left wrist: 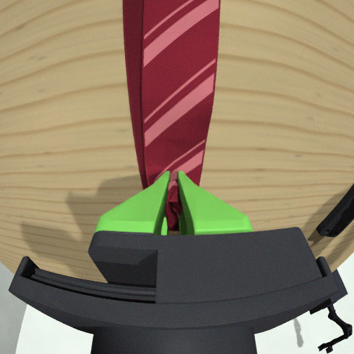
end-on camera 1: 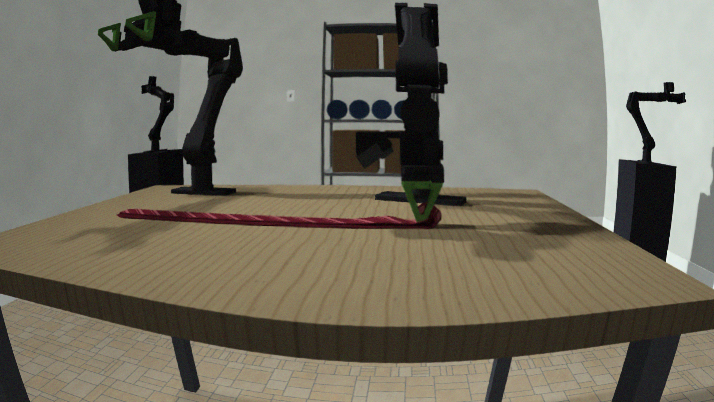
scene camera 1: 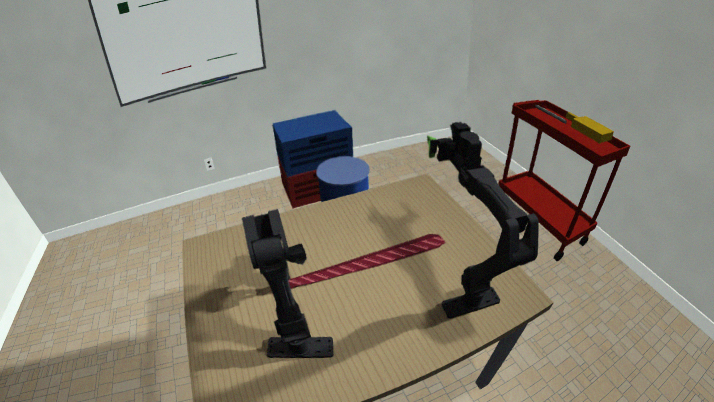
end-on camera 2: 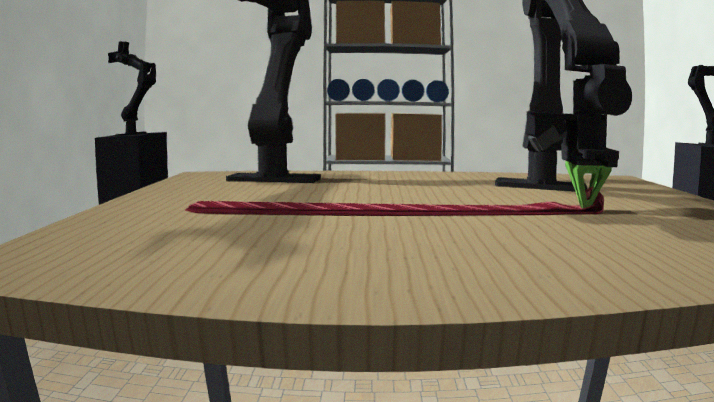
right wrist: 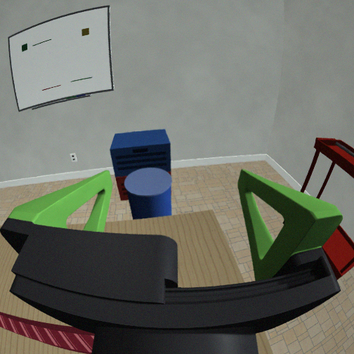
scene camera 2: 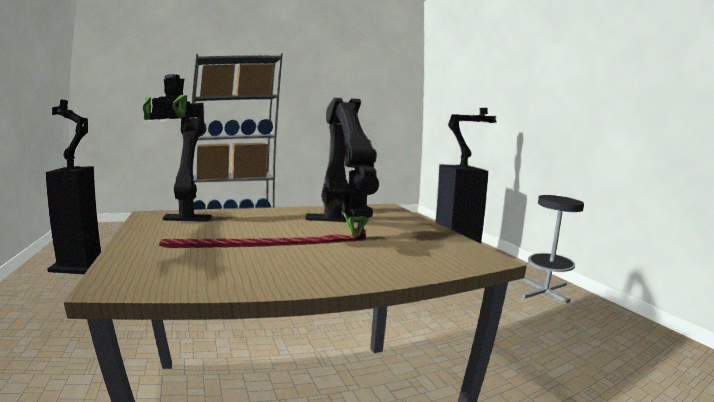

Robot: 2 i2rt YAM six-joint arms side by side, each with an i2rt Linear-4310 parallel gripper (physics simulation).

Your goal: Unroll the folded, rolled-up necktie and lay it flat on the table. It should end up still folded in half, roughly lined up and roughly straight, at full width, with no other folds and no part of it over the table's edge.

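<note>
The dark red striped necktie (scene camera 1: 370, 261) (scene camera 2: 260, 242) (end-on camera 1: 300, 220) (end-on camera 2: 390, 208) (left wrist: 180, 75) (right wrist: 45, 334) lies in a long, roughly straight strip on the table (scene camera 1: 350, 310) (scene camera 2: 300, 280) (end-on camera 1: 310, 280) (end-on camera 2: 350, 270). In the left wrist view its lower layer shows along the left edge. My left gripper (scene camera 2: 356, 235) (end-on camera 1: 423, 220) (end-on camera 2: 586, 206) (left wrist: 173, 178) is down at the table, shut on the bunched, curled-up end of the necktie. Cloth shows between its fingers. My right gripper (scene camera 2: 163, 107) (end-on camera 1: 131, 40) (right wrist: 174, 176) is open and empty, high above the table.
A blue drum (scene camera 1: 343, 180) (right wrist: 149, 195) and a blue and red cabinet (scene camera 1: 312, 145) (right wrist: 141, 152) stand on the floor past the table. A red cart (scene camera 1: 565, 131) stands at the right in scene camera 1. A stool (scene camera 2: 560, 203) stands at the right in scene camera 2.
</note>
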